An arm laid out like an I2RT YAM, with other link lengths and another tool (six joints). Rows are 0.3 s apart.
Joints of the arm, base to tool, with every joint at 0 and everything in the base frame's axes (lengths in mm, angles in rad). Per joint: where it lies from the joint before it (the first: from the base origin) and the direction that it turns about. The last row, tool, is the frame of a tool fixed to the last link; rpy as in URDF.
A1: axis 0 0 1 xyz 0 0 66.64
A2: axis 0 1 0 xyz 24.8 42.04 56.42
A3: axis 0 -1 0 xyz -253.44 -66.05 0
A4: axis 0 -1 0 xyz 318.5 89.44 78
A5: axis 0 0 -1 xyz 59.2 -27.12 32.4
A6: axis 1 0 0 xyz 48.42 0 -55.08
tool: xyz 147 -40 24 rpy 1.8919 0.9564 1.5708
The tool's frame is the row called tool.
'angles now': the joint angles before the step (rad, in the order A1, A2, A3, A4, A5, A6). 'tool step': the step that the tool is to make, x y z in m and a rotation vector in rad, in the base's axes. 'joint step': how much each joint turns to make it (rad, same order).
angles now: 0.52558, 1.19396, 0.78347, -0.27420, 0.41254, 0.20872
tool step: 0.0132, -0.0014, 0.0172, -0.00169, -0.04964, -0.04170
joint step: 0.00004, 0.03991, 0.05073, 0.02895, 0.04912, 0.00552
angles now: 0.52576, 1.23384, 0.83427, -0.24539, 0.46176, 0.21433
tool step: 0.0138, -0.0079, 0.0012, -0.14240, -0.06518, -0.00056
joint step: -0.00790, 0.04272, -0.02838, 0.12928, 0.08428, -0.15017
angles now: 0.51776, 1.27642, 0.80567, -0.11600, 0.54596, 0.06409
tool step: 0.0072, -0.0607, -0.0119, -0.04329, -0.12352, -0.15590
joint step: -0.10622, -0.00202, -0.13714, 0.26414, 0.09007, -0.06810
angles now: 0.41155, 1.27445, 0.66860, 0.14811, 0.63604, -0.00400
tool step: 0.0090, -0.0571, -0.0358, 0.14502, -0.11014, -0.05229
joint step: -0.18132, 0.01842, -0.15100, 0.29185, -0.15820, 0.05327
